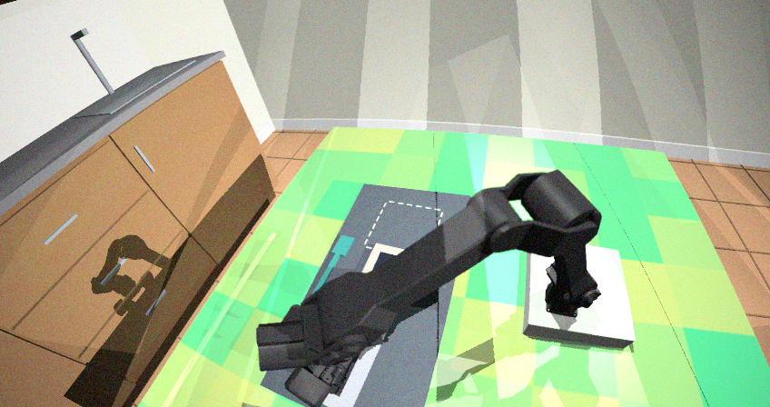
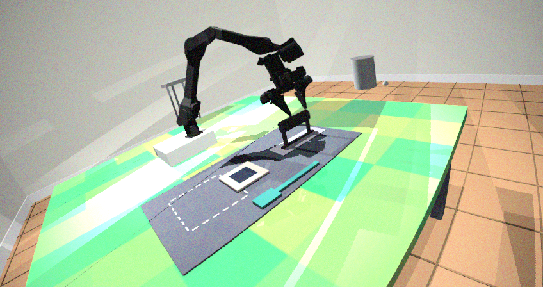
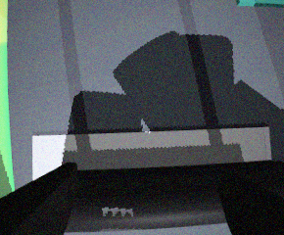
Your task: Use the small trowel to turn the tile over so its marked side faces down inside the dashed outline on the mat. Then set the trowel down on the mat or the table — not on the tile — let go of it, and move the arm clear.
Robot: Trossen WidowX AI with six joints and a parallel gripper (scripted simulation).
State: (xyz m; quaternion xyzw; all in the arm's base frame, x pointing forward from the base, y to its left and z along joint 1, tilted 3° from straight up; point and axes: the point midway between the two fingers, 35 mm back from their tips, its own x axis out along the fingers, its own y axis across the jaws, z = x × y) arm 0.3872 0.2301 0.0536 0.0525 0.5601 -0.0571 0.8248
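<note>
My gripper tip is now 20 mm past the dark handled tool, 30 mm to the left of it and 60 mm above it. The rest, counted from my gripper tip: grey mat (210 mm to the right, 120 mm below); then teal flat tool (140 mm ahead, 230 mm to the right, 90 mm below); then tile (260 mm to the right, 90 mm below).
</note>
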